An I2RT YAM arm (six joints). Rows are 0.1 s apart.
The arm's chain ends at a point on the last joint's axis. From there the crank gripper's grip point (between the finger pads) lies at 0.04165 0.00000 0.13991 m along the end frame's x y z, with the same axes.
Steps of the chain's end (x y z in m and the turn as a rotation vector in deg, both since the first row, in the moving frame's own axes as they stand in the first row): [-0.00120, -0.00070, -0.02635, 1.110, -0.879, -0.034]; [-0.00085, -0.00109, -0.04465, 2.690, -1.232, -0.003]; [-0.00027, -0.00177, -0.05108, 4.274, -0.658, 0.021]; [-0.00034, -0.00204, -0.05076, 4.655, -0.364, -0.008]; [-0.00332, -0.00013, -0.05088, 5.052, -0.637, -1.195]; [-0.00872, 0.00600, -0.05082, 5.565, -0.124, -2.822]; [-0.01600, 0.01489, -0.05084, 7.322, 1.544, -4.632]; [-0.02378, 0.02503, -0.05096, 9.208, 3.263, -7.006]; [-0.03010, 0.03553, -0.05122, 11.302, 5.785, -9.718]
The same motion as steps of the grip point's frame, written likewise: [-0.00335, -0.00344, -0.02575, 1.110, -0.879, -0.034]; [-0.00387, -0.00768, -0.04394, 2.690, -1.232, -0.003]; [-0.00188, -0.01220, -0.05100, 4.274, -0.658, 0.021]; [-0.00123, -0.01341, -0.05096, 4.655, -0.364, -0.008]; [-0.00501, -0.01332, -0.05101, 5.052, -0.637, -1.195]; [-0.00941, -0.00961, -0.05149, 5.565, -0.124, -2.822]; [-0.01312, -0.00635, -0.05336, 7.322, 1.544, -4.632]; [-0.01762, -0.00264, -0.05575, 9.208, 3.263, -7.006]; [-0.01929, 0.00054, -0.05948, 11.302, 5.785, -9.718]
